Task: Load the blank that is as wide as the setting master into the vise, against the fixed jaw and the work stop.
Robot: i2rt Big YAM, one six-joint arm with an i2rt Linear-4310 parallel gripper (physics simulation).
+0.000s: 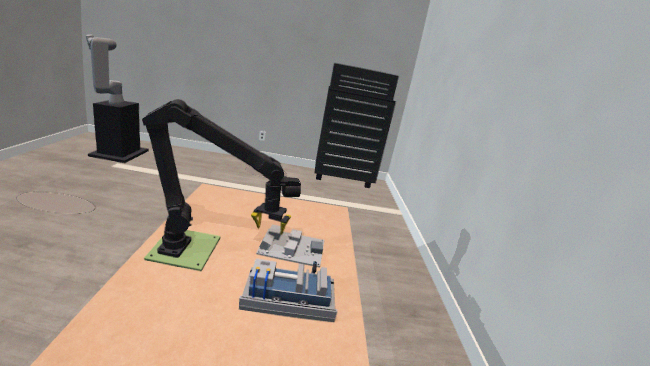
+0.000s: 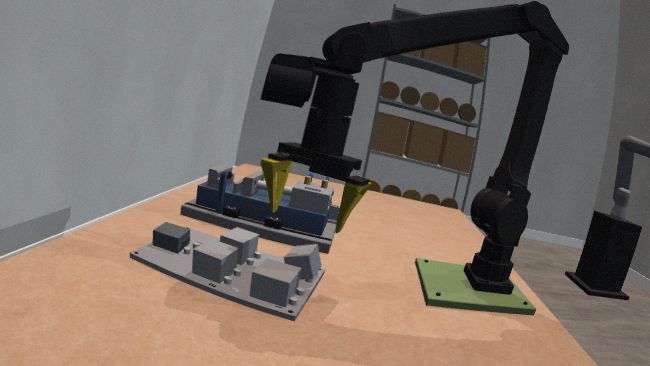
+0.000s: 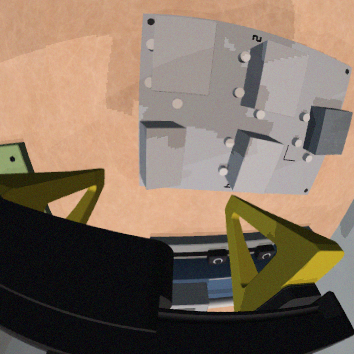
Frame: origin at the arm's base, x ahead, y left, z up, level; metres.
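Seen in the pictures: gripper, fingertip midpoint: (image 1: 270, 231) (image 2: 304, 222) (image 3: 167, 189); arm's base, link origin: (image 1: 175, 246) (image 2: 486, 281).
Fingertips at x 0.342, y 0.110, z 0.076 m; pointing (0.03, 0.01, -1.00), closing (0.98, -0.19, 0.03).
Note:
Offsets run from my fingertips to a thing's top centre. "pt": to the spot under its first point.
My gripper (image 1: 271, 230) (image 2: 306, 221) (image 3: 167, 189) is open and empty, fingers down, above the plate's edge nearest the vise. The grey plate @[0.042 m left, 0.094 m ahead, 0.080 m down] (image 1: 305, 255) (image 2: 165, 261) (image 3: 200, 112) bears light grey blanks of differing widths: a broad one @[0.096 m left, 0.010 m ahead, 0.044 m down] (image 2: 275, 282) (image 3: 183, 57), one beside the "2" @[0.085 m left, 0.099 m ahead, 0.044 m down] (image 2: 215, 261) (image 3: 285, 77), another @[0.001 m right, 0.091 m ahead, 0.044 m down] (image 2: 240, 245) (image 3: 257, 162), and one with a slanted top @[pt 0.037 m left, 0.014 m back, 0.043 m down] (image 2: 304, 260) (image 3: 165, 157). A darker block @[0.043 m left, 0.194 m ahead, 0.055 m down] (image 1: 317, 246) (image 2: 171, 237) (image 3: 330, 131), seemingly the setting master, sits at the far end. The blue vise @[0.238 m right, 0.120 m ahead, 0.011 m up] (image 1: 290, 296) (image 2: 260, 212) has a gap between its grey jaws; a dark upright post @[pt 0.188 m right, 0.187 m ahead, 0.008 m up] (image 1: 314, 267) (image 2: 222, 192), seemingly the work stop, stands beside them.
The vise stands on a grey base @[pt 0.333 m right, 0.122 m ahead, 0.051 m down] (image 1: 287, 308) close beside the plate. Its grey end block @[0.236 m right, 0.025 m ahead, 0.008 m up] (image 1: 262, 274) (image 2: 312, 196) carries brass fittings and blue hoses. Small pegs rise between the blanks. The arm's green mounting plate (image 1: 210, 245) (image 2: 450, 295) lies off to one side.

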